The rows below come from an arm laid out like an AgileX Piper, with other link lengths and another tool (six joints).
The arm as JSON. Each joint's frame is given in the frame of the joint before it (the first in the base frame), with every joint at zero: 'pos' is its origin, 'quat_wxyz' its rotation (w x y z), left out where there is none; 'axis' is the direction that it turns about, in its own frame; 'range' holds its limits. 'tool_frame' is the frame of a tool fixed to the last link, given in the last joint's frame.
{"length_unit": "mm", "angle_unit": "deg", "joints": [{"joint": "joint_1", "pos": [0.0, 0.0, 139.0], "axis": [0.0, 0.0, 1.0], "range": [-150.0, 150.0]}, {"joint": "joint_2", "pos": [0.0, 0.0, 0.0], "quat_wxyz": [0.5, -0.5, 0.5, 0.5], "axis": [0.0, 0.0, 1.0], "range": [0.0, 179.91]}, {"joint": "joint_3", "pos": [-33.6, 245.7, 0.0], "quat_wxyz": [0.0, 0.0, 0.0, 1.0], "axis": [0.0, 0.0, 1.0], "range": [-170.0, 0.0]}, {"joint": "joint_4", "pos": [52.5, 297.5, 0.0], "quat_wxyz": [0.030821, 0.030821, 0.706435, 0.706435], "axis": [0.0, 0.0, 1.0], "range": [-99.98, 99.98]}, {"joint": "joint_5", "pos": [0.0, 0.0, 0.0], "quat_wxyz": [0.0, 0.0, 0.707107, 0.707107], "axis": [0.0, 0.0, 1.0], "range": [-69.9, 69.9]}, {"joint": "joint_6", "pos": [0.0, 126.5, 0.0], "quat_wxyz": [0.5, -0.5, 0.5, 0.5], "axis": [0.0, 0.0, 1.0], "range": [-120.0, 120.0]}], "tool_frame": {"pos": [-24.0, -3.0, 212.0], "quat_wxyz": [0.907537, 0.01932, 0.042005, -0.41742]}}
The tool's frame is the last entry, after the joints.
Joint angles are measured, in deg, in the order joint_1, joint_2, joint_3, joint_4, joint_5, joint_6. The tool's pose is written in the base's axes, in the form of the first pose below.
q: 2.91, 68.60, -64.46, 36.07, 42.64, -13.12
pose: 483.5, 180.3, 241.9, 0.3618, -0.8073, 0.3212, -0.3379
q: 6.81, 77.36, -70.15, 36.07, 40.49, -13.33
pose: 508.4, 211.8, 226.0, 0.3644, -0.8192, 0.3048, -0.3212
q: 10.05, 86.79, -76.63, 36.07, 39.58, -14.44
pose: 530.7, 244.1, 200.6, 0.3613, -0.8357, 0.2829, -0.3016
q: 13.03, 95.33, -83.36, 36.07, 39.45, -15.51
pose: 547.1, 278.1, 177.9, 0.3602, -0.8502, 0.2578, -0.2846
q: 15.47, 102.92, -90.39, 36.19, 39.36, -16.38
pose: 563.2, 309.2, 163.5, 0.3634, -0.8581, 0.2350, -0.2763
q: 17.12, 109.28, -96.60, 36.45, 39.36, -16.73
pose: 577.4, 333.3, 151.5, 0.3677, -0.8618, 0.2214, -0.2703
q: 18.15, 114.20, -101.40, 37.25, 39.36, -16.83
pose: 588.0, 351.5, 141.9, 0.3745, -0.8622, 0.2165, -0.2636
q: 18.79, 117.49, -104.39, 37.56, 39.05, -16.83
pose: 595.6, 362.0, 133.0, 0.3770, -0.8625, 0.2145, -0.2607
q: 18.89, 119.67, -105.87, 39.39, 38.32, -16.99
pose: 602.4, 368.5, 127.8, 0.3861, -0.8577, 0.2238, -0.2551
